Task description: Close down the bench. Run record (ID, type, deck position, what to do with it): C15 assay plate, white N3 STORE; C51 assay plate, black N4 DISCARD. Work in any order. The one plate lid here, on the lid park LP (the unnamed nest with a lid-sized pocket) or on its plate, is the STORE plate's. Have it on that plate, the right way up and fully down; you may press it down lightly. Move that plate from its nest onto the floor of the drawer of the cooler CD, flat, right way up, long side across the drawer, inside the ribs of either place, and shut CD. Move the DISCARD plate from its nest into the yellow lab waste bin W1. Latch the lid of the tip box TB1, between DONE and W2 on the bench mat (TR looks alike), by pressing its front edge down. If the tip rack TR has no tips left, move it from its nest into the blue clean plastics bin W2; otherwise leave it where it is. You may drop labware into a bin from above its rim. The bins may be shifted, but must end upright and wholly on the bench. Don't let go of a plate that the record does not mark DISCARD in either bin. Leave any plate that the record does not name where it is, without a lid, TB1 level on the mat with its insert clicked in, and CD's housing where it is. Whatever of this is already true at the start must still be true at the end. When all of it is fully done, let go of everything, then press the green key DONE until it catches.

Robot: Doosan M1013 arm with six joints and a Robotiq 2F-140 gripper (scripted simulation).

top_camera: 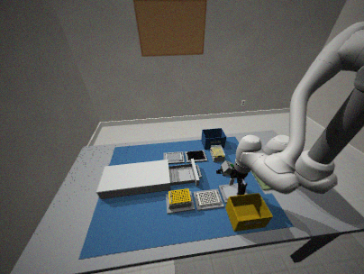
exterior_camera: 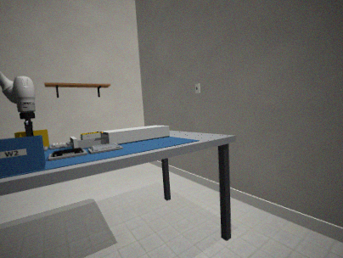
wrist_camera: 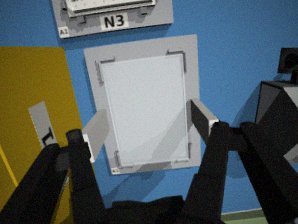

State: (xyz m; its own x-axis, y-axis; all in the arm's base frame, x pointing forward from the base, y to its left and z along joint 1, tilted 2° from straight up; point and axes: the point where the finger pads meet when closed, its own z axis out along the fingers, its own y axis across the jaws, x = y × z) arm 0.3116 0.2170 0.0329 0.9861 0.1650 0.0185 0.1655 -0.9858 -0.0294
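The plate lid lies 2 cm below my hand. Round my hand: yellow waste bin W1: 15 cm to the left, 3 cm behind; DONE key box: 17 cm to the right, 2 cm above; white plate: 17 cm ahead, 5 cm to the left, 2 cm below.
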